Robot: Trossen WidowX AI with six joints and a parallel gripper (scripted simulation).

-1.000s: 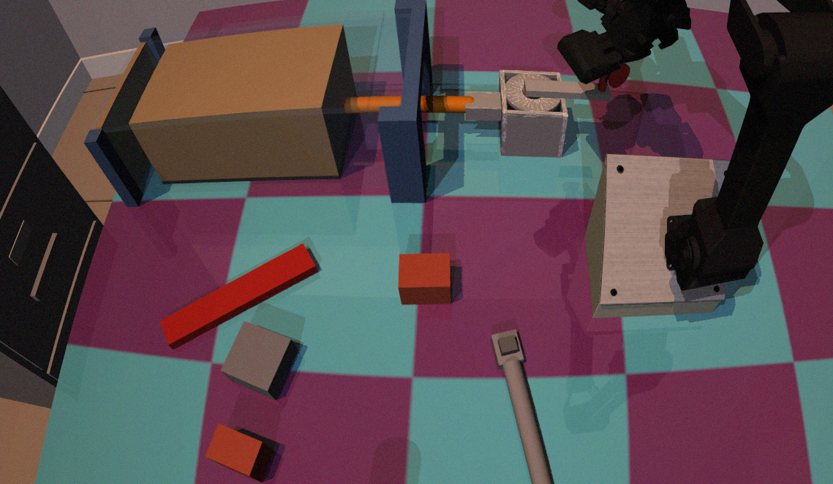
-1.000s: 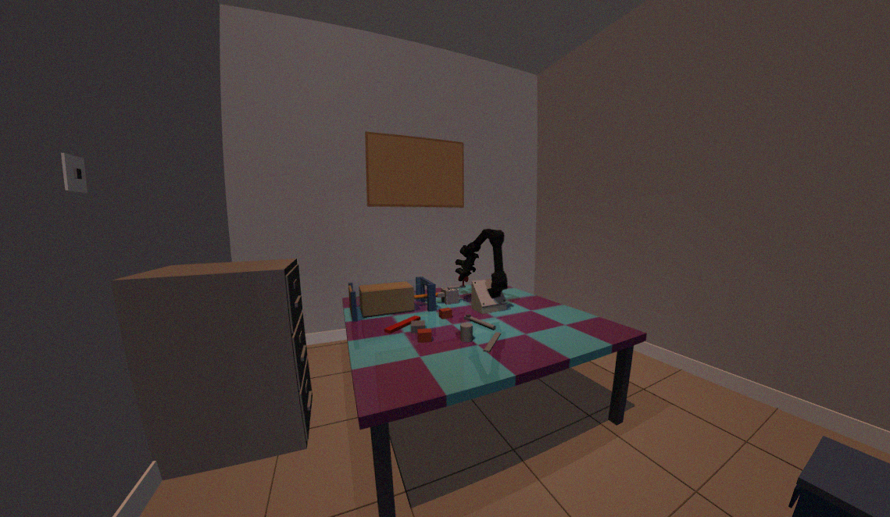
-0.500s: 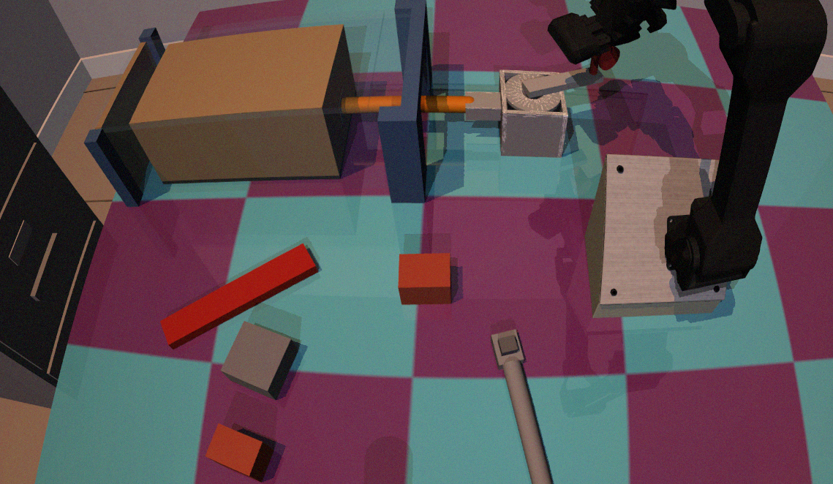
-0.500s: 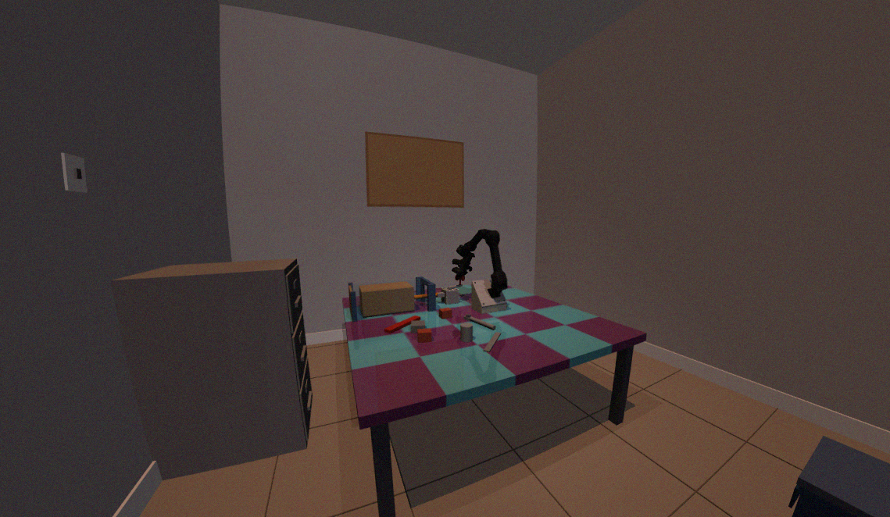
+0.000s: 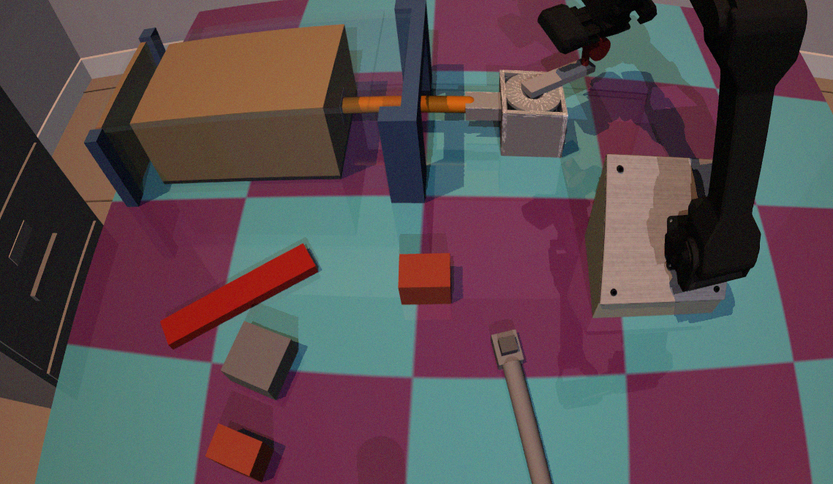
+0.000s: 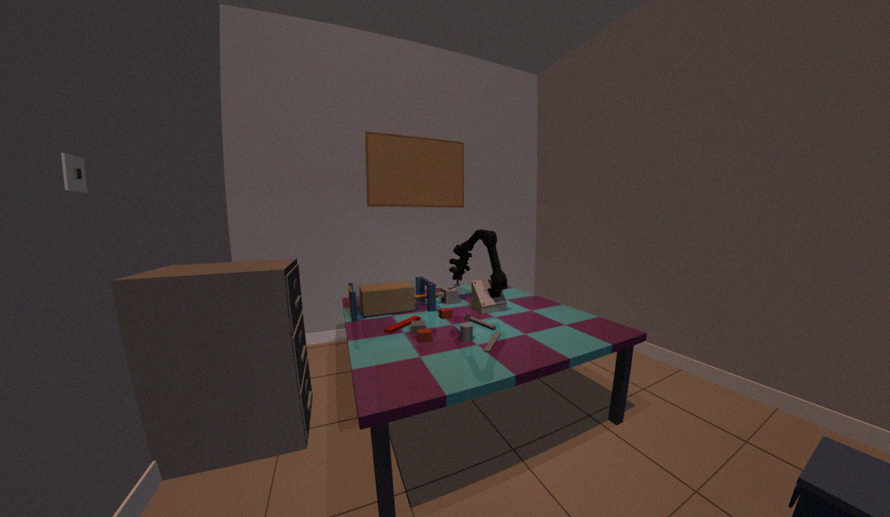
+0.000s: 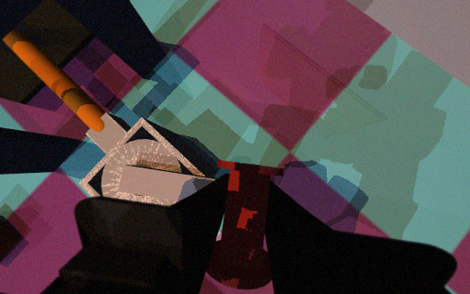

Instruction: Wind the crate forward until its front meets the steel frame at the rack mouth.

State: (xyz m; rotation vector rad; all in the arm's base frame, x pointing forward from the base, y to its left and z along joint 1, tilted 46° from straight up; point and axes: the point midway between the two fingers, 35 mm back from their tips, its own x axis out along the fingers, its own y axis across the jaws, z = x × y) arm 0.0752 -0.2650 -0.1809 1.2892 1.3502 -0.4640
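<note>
My gripper tip is 3 cm to the right of the grey crank handle, 3 cm above it and 2 cm short of it. From my gripper tip the other things lie so: blue steel frame 24 cm ahead, 6 cm to the left, 3 cm below; red knob 1 cm to the left, 1 cm behind; grey winch 10 cm below, 6 cm to the left, 6 cm ahead.
</note>
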